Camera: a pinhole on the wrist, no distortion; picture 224 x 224 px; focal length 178.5 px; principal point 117.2 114.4 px. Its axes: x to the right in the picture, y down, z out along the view. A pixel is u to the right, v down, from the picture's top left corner.
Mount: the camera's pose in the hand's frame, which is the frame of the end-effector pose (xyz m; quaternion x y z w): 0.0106 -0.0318 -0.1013 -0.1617 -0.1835 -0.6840 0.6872
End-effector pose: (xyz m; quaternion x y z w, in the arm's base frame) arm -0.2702 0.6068 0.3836 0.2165 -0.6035 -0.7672 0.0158
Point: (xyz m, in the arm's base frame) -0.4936 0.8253 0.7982
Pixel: 73 120
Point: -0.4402 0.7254 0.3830
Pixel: 183 198
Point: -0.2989 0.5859 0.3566
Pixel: 169 183
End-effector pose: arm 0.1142 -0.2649 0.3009 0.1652 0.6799 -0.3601 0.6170
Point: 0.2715 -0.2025 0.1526
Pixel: 34 183
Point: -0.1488 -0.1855 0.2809
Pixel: behind the camera
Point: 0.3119 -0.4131 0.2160
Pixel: 162 155
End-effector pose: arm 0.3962 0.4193 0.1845 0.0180 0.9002 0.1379 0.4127
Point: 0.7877 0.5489 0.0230
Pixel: 180 74
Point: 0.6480 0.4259 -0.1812
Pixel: outside the picture
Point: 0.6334 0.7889 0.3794
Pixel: 10 11
